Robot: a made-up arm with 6 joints.
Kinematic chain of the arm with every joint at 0, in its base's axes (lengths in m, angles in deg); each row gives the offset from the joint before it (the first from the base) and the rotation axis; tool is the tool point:
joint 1: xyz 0 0 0.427 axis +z
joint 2: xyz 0 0 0 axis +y
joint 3: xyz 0 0 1.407 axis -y
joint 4: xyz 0 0 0 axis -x
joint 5: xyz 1.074 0 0 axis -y
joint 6: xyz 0 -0.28 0 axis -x
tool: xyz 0 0 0
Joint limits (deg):
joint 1: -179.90..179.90
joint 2: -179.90..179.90
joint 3: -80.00..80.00
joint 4: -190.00..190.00
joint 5: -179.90..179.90
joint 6: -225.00..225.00
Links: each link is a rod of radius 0.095 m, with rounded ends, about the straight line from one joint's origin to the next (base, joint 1, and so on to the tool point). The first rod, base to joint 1, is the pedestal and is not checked.
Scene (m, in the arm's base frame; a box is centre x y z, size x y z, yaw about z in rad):
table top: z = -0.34
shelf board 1: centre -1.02 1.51 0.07 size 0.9 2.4 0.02 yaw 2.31
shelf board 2: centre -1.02 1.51 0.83 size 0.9 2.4 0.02 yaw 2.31
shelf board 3: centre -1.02 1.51 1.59 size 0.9 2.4 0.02 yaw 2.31
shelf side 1: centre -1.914 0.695 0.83 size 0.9 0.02 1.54 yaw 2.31
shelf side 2: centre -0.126 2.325 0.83 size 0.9 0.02 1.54 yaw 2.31
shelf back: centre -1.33 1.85 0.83 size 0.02 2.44 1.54 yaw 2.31
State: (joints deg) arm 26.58 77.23 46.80 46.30 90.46 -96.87
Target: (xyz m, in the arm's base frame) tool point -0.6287 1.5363 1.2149
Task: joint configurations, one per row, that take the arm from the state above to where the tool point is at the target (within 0.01 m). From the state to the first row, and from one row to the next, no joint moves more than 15 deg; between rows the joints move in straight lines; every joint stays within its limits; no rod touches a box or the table.
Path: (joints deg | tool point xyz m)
1: 41.08 66.12 33.57 45.76 90.46 -96.87 | 1.8619 1.3640 0.5878
2: 55.59 55.01 20.33 45.21 90.46 -96.87 | 1.3771 1.6614 0.7861
3: 70.09 43.89 7.10 44.67 90.46 -96.87 | 0.8525 1.7689 0.9554
4: 84.60 32.78 -6.14 44.13 90.46 -96.87 | 0.3619 1.6933 1.0869
5: 99.10 21.67 -19.37 43.59 90.46 -96.87 | -0.0301 1.4701 1.1750
6: 113.61 10.56 -32.60 43.04 90.46 -96.87 | -0.2819 1.1559 1.2149
7: 116.16 19.16 -20.27 45.62 90.46 -96.87 | -0.4496 1.3595 1.2285
8: 118.71 27.76 -7.93 48.20 90.46 -96.87 | -0.6286 1.5363 1.2150

